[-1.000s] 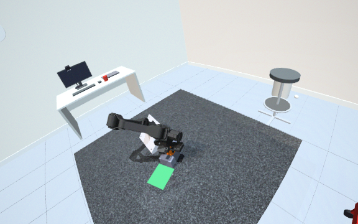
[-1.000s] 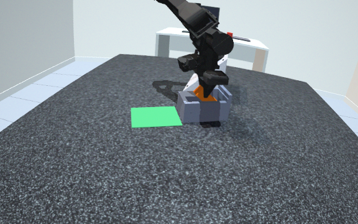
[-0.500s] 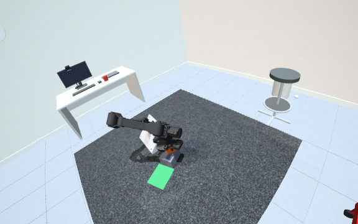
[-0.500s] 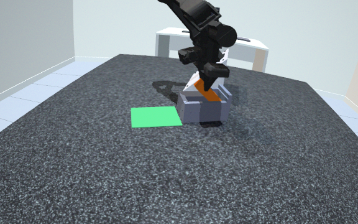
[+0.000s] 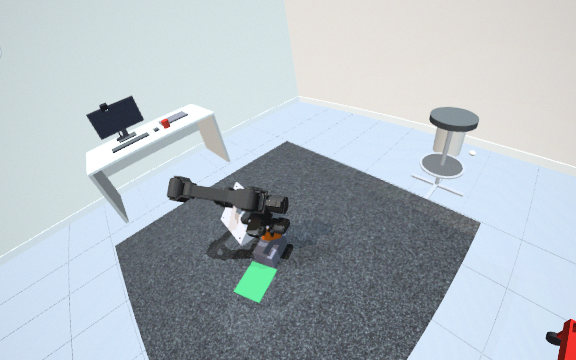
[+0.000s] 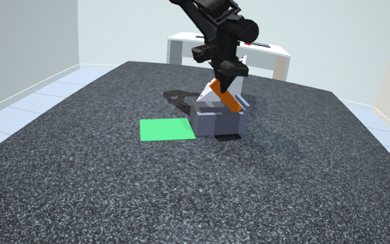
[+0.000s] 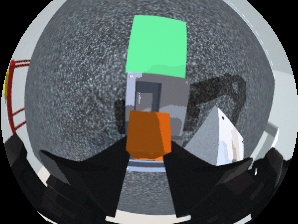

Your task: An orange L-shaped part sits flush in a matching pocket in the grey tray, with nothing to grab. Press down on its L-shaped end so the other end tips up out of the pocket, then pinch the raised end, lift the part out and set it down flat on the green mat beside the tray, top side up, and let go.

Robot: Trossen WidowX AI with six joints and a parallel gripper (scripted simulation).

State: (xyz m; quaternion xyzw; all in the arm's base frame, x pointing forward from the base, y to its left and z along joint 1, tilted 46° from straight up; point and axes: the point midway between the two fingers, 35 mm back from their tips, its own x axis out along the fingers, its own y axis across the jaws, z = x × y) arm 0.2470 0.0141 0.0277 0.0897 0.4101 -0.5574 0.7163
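Right now the green mat is 6 cm ahead of my gripper tip, 13 cm to the right of it and 14 cm below it. Also, from my gripper tip: orange L-shaped part 3 cm behind, 2 cm to the left, 3 cm below.
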